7 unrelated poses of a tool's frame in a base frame.
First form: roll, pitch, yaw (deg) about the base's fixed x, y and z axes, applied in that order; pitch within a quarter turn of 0, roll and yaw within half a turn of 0; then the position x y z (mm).
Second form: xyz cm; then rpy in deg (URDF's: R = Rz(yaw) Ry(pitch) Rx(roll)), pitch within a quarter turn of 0, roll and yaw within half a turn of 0. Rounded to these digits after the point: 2 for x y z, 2 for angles.
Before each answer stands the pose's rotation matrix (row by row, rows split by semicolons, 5 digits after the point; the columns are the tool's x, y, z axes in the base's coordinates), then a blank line. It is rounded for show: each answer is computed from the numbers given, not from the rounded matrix.
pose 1, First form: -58.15 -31.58 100.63 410.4 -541.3 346.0
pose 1, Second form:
-0.15715 -0.60070 -0.78388; 0.83729 0.33986 -0.42830; 0.52369 -0.72364 0.44955

41.04 -54.13 34.60 -58.15 -31.58 100.63
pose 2, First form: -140.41 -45.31 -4.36 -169.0 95.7 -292.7
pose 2, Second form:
0.70124 0.39317 0.59472; -0.05346 -0.80284 0.59380; 0.71092 -0.44819 -0.54196

-16.90 9.57 -29.27 -140.41 -45.31 -4.36
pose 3, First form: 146.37 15.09 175.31 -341.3 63.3 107.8
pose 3, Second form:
-0.96229 -0.07562 0.26132; 0.07895 0.84163 0.53425; -0.26034 0.53473 -0.80392

-34.13 6.33 10.78 146.37 15.09 175.31
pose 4, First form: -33.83 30.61 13.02 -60.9 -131.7 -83.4
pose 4, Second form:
0.83853 -0.46334 0.28668; 0.19390 0.74547 0.63771; -0.50919 -0.47915 0.71494

-6.09 -13.17 -8.34 -33.83 30.61 13.02
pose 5, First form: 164.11 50.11 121.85 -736.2 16.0 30.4
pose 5, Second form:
-0.33842 0.70612 0.62199; 0.54475 0.68598 -0.48237; -0.76728 0.17559 -0.61681

-73.62 1.60 3.04 164.11 50.11 121.85
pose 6, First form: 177.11 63.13 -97.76 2.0 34.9 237.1
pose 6, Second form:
-0.06103 -0.99565 0.07034; -0.44783 0.09029 0.88955; -0.89203 0.02279 -0.45139

0.20 3.49 23.71 177.11 63.13 -97.76
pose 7, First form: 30.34 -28.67 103.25 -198.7 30.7 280.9
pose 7, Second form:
-0.20110 -0.78452 0.58659; 0.85404 -0.43370 -0.28726; 0.47976 0.44320 0.75723

-19.87 3.07 28.09 30.34 -28.67 103.25
